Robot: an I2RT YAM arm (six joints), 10 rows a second.
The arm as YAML. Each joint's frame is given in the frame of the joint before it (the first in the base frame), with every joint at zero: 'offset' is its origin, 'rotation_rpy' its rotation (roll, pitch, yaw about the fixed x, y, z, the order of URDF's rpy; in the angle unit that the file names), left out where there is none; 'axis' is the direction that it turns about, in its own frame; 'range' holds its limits. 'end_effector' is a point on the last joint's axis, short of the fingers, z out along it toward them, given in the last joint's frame.
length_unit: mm
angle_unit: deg
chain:
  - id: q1
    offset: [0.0, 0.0, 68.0]
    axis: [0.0, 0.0, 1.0]
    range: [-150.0, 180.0]
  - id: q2
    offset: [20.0, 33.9, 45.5]
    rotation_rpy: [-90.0, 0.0, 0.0]
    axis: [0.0, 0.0, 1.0]
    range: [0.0, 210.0]
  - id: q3
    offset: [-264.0, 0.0, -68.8]
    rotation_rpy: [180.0, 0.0, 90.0]
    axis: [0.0, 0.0, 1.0]
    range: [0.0, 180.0]
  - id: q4
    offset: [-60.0, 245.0, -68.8]
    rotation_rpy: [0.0, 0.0, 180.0]
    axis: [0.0, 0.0, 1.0]
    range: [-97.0, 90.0]
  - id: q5
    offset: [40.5, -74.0, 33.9]
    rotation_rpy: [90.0, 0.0, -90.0]
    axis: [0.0, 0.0, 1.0]
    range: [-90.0, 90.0]
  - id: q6
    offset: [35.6, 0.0, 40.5]
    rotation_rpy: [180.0, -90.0, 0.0]
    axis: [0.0, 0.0, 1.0]
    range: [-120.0, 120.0]
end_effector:
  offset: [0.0, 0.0, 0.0]
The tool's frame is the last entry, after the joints.
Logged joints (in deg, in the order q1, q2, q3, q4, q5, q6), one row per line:
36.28 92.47 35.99 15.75 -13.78 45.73
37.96 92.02 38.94 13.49 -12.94 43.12
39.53 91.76 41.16 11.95 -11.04 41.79
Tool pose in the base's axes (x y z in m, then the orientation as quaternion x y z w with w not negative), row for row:
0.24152 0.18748 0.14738 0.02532 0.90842 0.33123 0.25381
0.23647 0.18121 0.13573 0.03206 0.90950 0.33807 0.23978
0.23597 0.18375 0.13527 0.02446 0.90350 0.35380 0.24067
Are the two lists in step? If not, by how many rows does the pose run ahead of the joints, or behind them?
The pose runs 2 rows behind the joints: the pose in row i belongs to the joints in row i - 2.
